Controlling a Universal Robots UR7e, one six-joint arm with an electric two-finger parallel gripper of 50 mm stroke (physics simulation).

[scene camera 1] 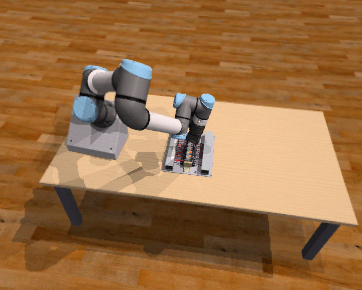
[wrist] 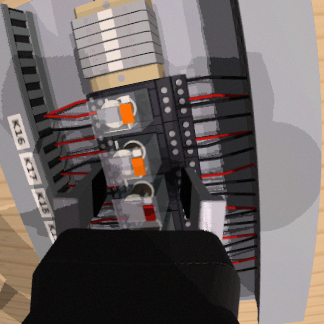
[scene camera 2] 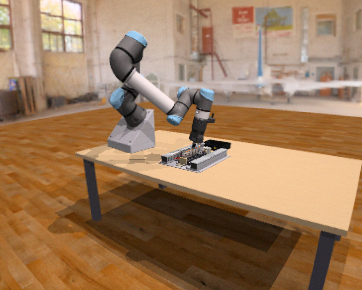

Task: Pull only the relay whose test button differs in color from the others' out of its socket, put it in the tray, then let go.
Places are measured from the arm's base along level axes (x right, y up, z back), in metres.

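Where they show: gripper, fingertip midpoint: (scene camera 1: 190,146) (wrist: 143,182) (scene camera 2: 196,151); arm's base, link origin: (scene camera 1: 103,113) (scene camera 2: 137,117).
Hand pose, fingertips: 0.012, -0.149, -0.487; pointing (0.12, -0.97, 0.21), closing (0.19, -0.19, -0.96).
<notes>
Things, the pixels of their top centre, and the offset from my fingertips, as dx, dy, dz. "spot": a spot on its surface instead. Level surfaces: height alone.
- relay with a red test button, top centre: (wrist: 135,214) +0.009, +0.026, +0.000
- black tray, surface spot: (scene camera 2: 224,146) spot: -0.229, -0.014, -0.044
- K17, surface spot: (wrist: 29,169) spot: -0.017, +0.000, +0.089
- wooden table, surface height: dy -0.043
The relay with a red test button (wrist: 139,209) sits in the socket row between my fingers in the wrist view, with a gap on both sides. Two clear relays with orange buttons, one (wrist: 117,114) near the terminal blocks and one (wrist: 131,162) beside the red-button relay, sit in the same row. My gripper (wrist: 143,182) (scene camera 1: 193,140) (scene camera 2: 196,144) is open and empty, pointing down over the row, its fingers on either side of the red-button relay. The gripper's body hides the rest of the row in the wrist view. The black tray (scene camera 2: 224,146) stands behind the panel.
Grey slotted wire ducts, left (wrist: 31,75) and right (wrist: 227,95), flank the row, with red and black wires running to the sockets. Grey terminal blocks (wrist: 135,37) stand at the row's end. Labels K16 (wrist: 17,132) and K17 (wrist: 29,169) are on the left. The panel lies on the wooden table (scene camera 1: 280,160) (scene camera 2: 280,185).
</notes>
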